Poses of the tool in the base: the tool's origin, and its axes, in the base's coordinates. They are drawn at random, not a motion.
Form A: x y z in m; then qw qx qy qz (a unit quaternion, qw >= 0).
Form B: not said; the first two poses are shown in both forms.
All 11 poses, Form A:
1: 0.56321 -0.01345 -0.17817 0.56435 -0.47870 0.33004 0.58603
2: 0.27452 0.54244 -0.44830 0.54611 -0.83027 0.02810 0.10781
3: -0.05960 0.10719 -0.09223 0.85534 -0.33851 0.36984 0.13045
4: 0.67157 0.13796 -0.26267 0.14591 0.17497 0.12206 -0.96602
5: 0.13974 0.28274 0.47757 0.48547 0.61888 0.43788 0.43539
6: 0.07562 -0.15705 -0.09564 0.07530 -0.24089 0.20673 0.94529
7: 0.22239 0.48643 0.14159 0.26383 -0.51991 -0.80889 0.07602
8: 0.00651 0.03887 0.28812 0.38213 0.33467 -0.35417 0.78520
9: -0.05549 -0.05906 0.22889 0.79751 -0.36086 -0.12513 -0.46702
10: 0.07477 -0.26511 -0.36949 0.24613 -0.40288 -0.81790 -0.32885
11: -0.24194 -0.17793 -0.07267 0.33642 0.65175 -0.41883 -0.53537
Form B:
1: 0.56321 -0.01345 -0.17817 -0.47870 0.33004 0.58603 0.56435
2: 0.27452 0.54244 -0.44830 -0.83027 0.02810 0.10781 0.54611
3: -0.05960 0.10719 -0.09223 -0.33851 0.36984 0.13045 0.85534
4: 0.67157 0.13796 -0.26267 0.17497 0.12206 -0.96602 0.14591
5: 0.13974 0.28274 0.47757 0.61888 0.43788 0.43539 0.48547
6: 0.07562 -0.15705 -0.09564 -0.24089 0.20673 0.94529 0.07530
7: 0.22239 0.48643 0.14159 -0.51991 -0.80889 0.07602 0.26383
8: 0.00651 0.03887 0.28812 0.33467 -0.35417 0.78520 0.38213
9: -0.05549 -0.05906 0.22889 -0.36086 -0.12513 -0.46702 0.79751
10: 0.07477 -0.26511 -0.36949 -0.40288 -0.81790 -0.32885 0.24613
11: -0.24194 -0.17793 -0.07267 0.65175 -0.41883 -0.53537 0.33642
